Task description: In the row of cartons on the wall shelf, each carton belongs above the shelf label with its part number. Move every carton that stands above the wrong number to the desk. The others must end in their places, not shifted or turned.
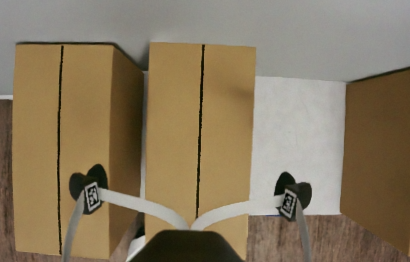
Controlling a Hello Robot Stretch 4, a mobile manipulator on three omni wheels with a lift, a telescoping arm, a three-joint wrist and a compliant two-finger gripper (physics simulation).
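Places are measured from the robot's base along level axes (x left, y back, z up), in metres.
Pixels of known places: end effector, tool point: point(191, 188).
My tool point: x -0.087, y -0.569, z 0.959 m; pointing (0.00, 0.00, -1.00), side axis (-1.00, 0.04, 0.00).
Behind a point stands the place of what it marks.
My gripper point(190, 192) {x -0.087, y -0.569, z 0.958 m} is open, its fingers spread wide above the cartons. A tan carton with a black line along its top point(199, 130) {x -0.095, y -0.618, z 0.898 m} stands under the middle of the gripper, between the two fingers as seen from above. A second such carton point(82, 135) {x 0.037, y -0.612, z 0.898 m} is at the left, with the left finger over its top. A third carton point(380, 150) {x -0.375, y -0.586, z 0.823 m} shows partly at the right edge, its side in shadow. The white shelf point(300, 120) {x -0.286, y -0.631, z 0.718 m} shows between the middle and right cartons, and the right finger hangs over it. The shelf labels and part numbers cannot be read, and the desk does not show.
The grey wall point(300, 35) {x -0.190, y -0.712, z 0.946 m} runs behind the cartons. The left and middle cartons stand close together, with a narrow gap between them. The brown wooden floor point(320, 240) {x -0.734, y -0.020, z -0.027 m} lies below the shelf's front edge. A small white object point(136, 246) {x 0.150, y -0.112, z 0.175 m} shows partly beside the gripper body.
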